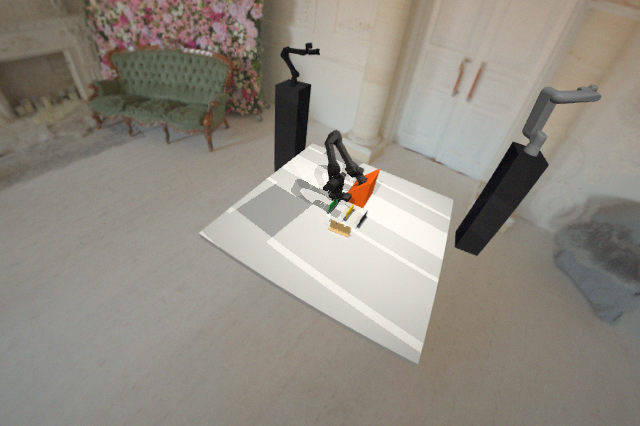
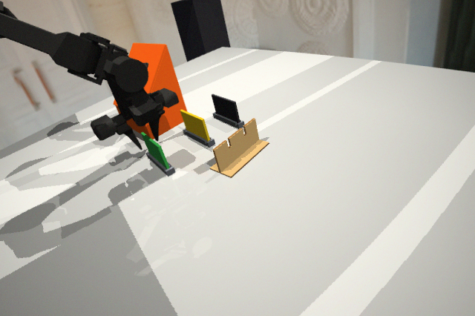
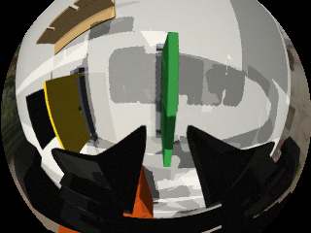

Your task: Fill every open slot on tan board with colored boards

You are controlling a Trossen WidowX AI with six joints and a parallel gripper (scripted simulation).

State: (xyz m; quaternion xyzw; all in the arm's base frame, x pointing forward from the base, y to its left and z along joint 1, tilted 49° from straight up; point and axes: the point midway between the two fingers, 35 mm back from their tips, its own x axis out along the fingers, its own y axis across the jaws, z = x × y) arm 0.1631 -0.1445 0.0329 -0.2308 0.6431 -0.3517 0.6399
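The green board lies 30 mm ahead of my gripper tip and 20 mm below it. Round my gripper tip: tan board (180 mm ahead, 110 mm to the left, 20 mm below); then yellow board (30 mm ahead, 110 mm to the left, 20 mm below); then black board (40 mm ahead, 210 mm to the left, 20 mm below).
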